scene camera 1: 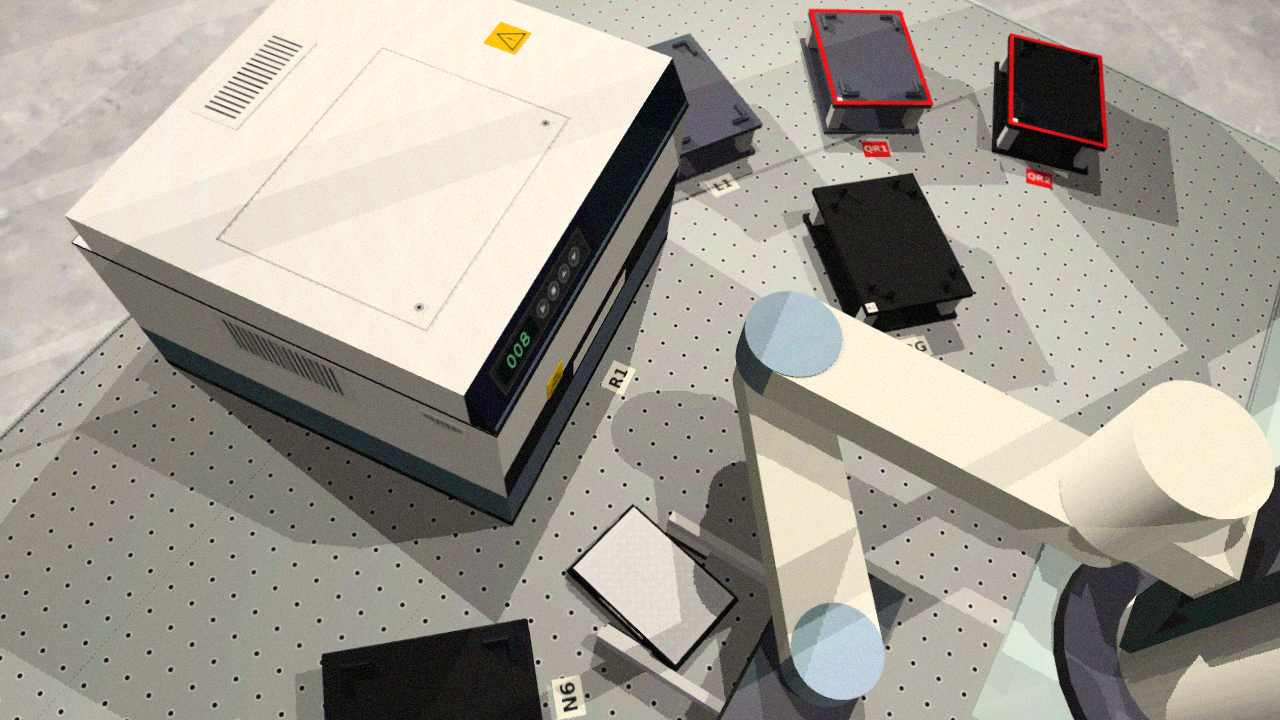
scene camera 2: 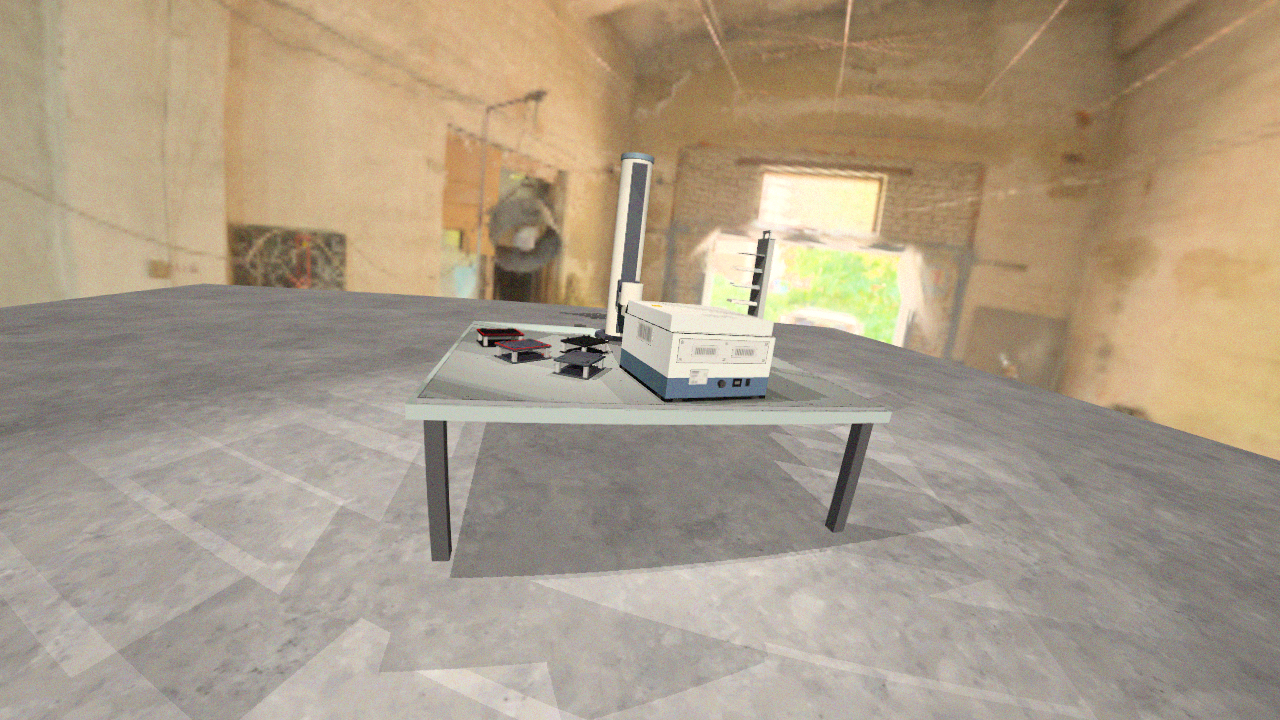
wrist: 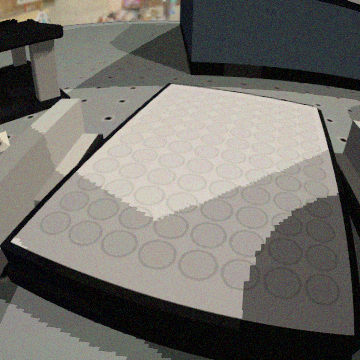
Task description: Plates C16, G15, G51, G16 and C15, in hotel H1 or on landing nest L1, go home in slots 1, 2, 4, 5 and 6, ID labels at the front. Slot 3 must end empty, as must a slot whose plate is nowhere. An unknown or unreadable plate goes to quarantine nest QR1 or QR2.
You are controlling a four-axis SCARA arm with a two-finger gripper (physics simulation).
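Places are measured from the arm's base along level axes (x ahead, y left, z up), in metres.
Where they show: gripper, between the fingertips: [scene camera 1: 635, 573] [wrist: 217, 126]; arm's base, origin of its link: [scene camera 1: 1181, 666] [scene camera 2: 619, 337].
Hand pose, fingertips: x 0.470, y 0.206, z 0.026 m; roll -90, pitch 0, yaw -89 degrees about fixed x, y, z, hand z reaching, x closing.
Things, the pixels of their top centre, and the offset from my fingertips.
- plate, centre of its top: [wrist: 222, 146] [scene camera 1: 653, 582] dx -0.017, dy -0.002, dz +0.001 m
- Landing nest L1, centre of its top: [scene camera 1: 681, 87] [scene camera 2: 581, 355] dx +0.249, dy -0.486, dz +0.043 m
- QR2, centre of its top: [scene camera 1: 1059, 84] [scene camera 2: 500, 330] dx -0.118, dy -0.775, dz +0.043 m
- white reader R1, centre of its top: [scene camera 1: 389, 128] [scene camera 2: 697, 309] dx +0.331, dy -0.129, dz +0.233 m
- black nest, centre of its top: [scene camera 1: 895, 233] [scene camera 2: 585, 337] dx -0.040, dy -0.437, dz +0.047 m
- Black nest N6, centre of its top: [scene camera 1: 431, 713] dx +0.068, dy +0.188, dz +0.043 m
A plate [scene camera 1: 653, 582] [wrist: 200, 165] with a pale well-patterned top and black sides lies level between the fingers. No ID label on it can be read. My gripper [scene camera 1: 637, 576] [wrist: 217, 126] appears shut on it, along its two long sides, low in front of the reader's near corner. The fingertip contact is partly hidden. Hotel H1 [scene camera 2: 760, 277] stands behind the reader in scene camera 2; its slots are too small to read. Landing nest L1 [scene camera 1: 711, 102] [scene camera 2: 581, 359] shows no plate on its visible part. Quarantine nests QR1 [scene camera 1: 868, 55] [scene camera 2: 523, 344] and QR2 [scene camera 1: 1058, 89] [scene camera 2: 499, 334] show bare tops.
The white reader R1 [scene camera 1: 384, 179] [scene camera 2: 698, 344] stands beside the plate. A black nest [scene camera 1: 890, 237] [scene camera 2: 584, 342] with a partly hidden label stands beyond the arm's elbow. Black nest N6 [scene camera 1: 429, 676] [wrist: 25, 35] is left of the gripper in the wrist view.
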